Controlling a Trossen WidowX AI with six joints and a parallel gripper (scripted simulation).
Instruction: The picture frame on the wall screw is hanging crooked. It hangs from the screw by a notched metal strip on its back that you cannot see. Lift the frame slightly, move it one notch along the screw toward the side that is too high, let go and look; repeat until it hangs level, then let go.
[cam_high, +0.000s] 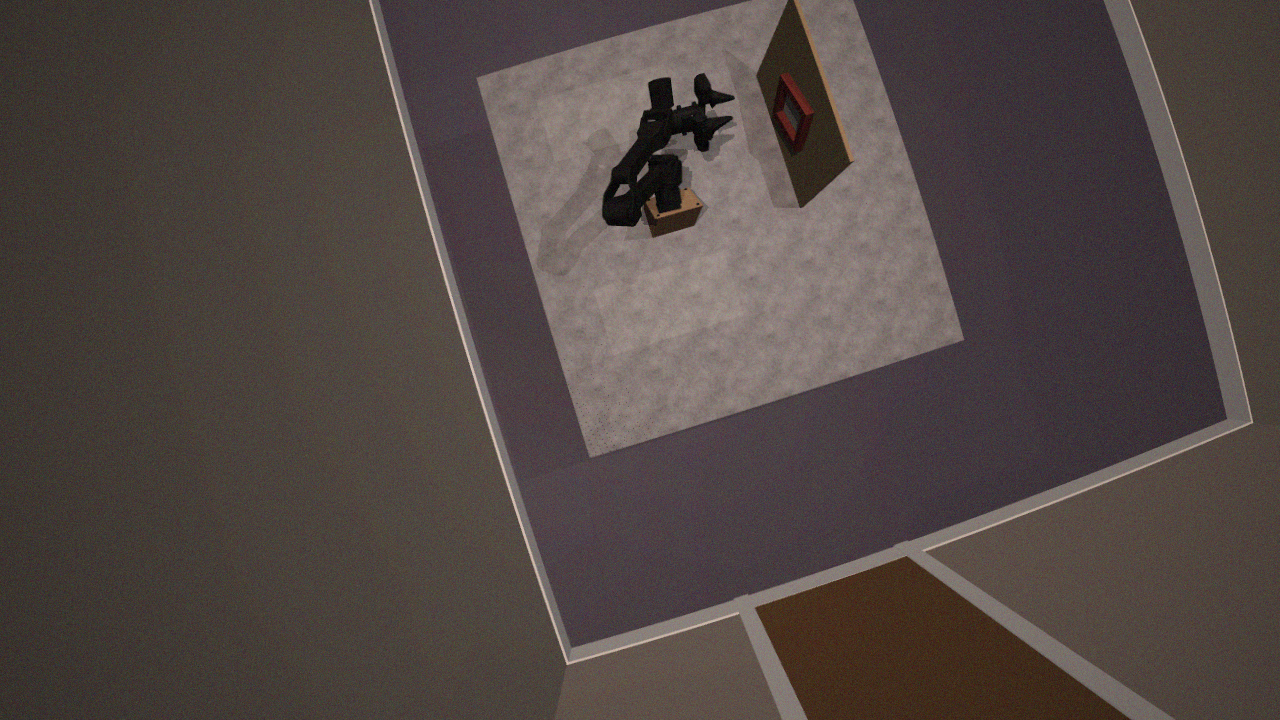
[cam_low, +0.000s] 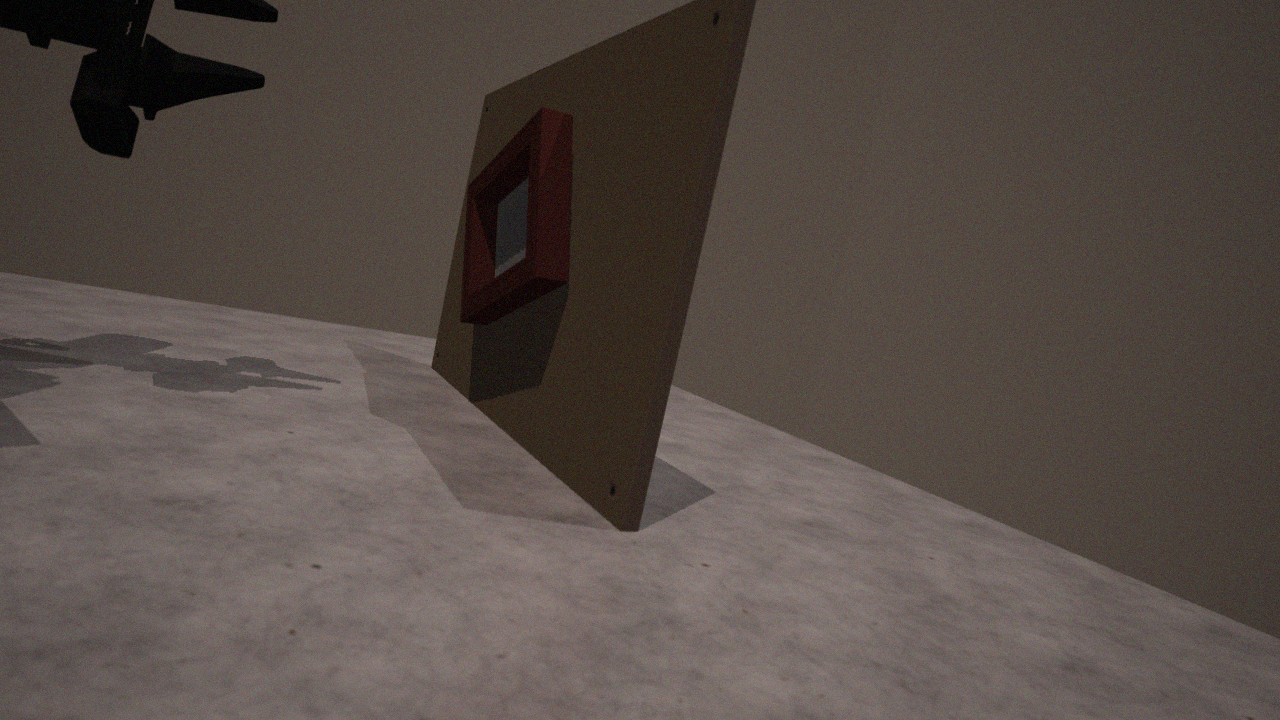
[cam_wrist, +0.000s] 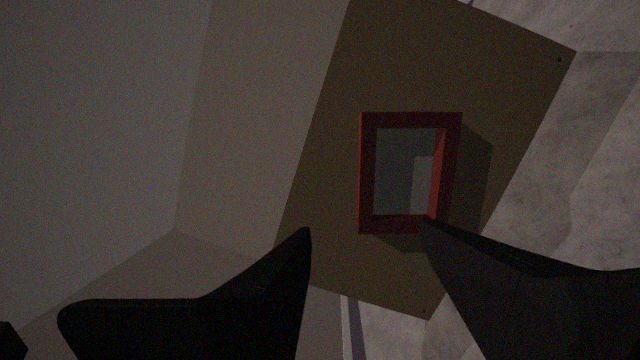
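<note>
Right now the red picture frame is 20 cm ahead of my gripper tip and 8 cm below it. From my gripper tip the other things lie so: tan wall board 21 cm ahead, 9 cm below.
</note>
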